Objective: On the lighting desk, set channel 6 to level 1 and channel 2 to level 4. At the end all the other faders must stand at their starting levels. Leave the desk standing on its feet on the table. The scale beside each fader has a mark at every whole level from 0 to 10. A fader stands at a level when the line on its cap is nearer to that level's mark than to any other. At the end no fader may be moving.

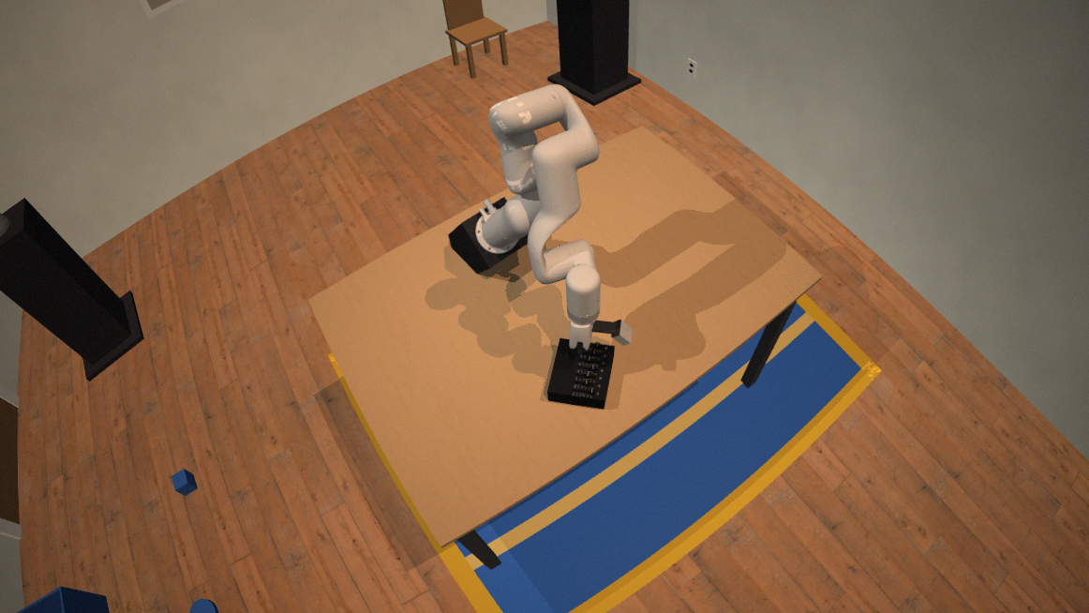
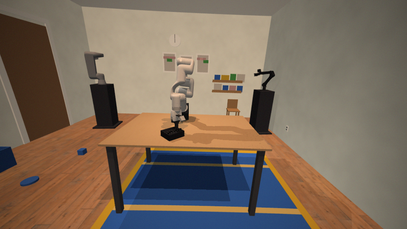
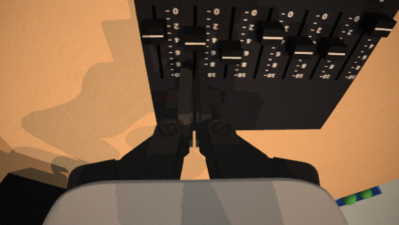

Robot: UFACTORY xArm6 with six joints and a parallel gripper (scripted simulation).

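The channel 6 fader cap lies 2 cm ahead of my hand, 2 cm to the left of it and 3 cm below it. Also, from my hand: channel 2 fader cap 7 cm ahead, 6 cm to the right, 3 cm below.
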